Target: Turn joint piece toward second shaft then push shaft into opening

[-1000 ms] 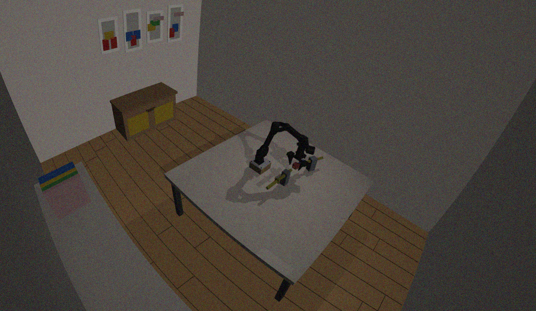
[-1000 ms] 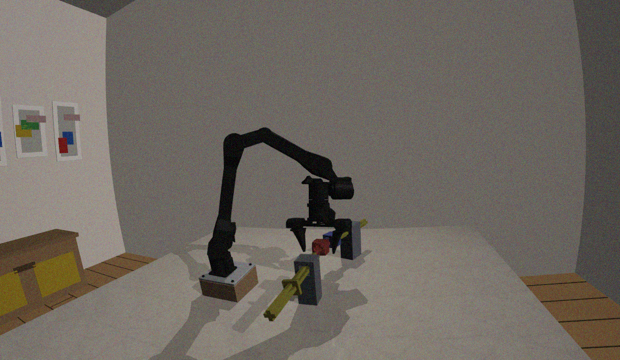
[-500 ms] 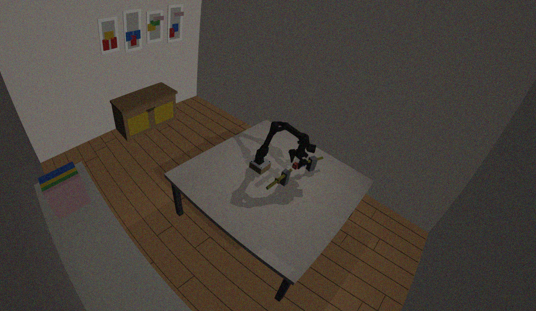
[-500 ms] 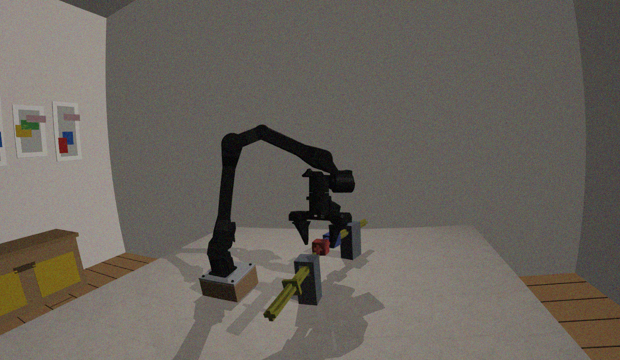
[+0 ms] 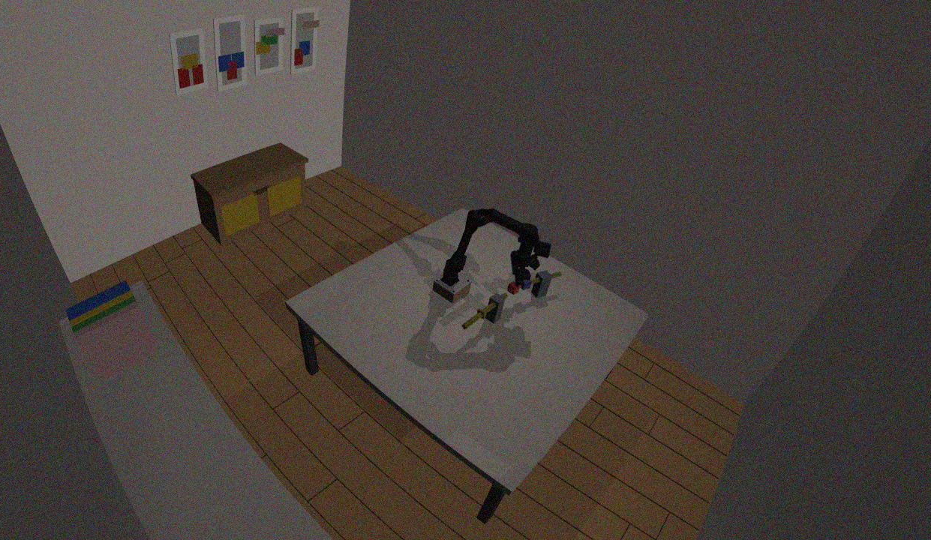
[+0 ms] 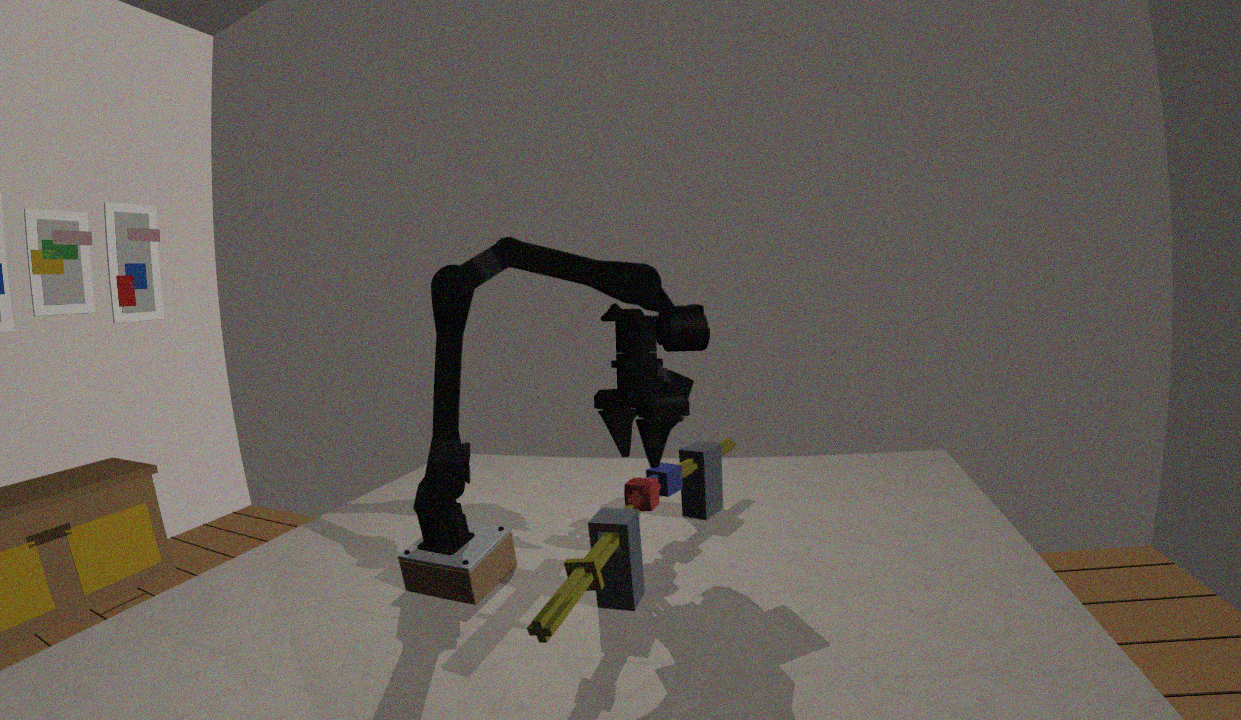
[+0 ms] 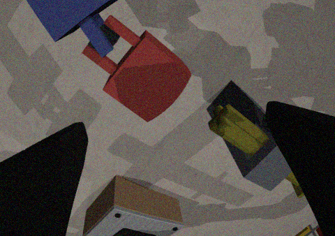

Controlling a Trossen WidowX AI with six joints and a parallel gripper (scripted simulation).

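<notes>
Now: the red square joint piece 50 mm below my gripper tip and 20 mm to the left of it.
</notes>
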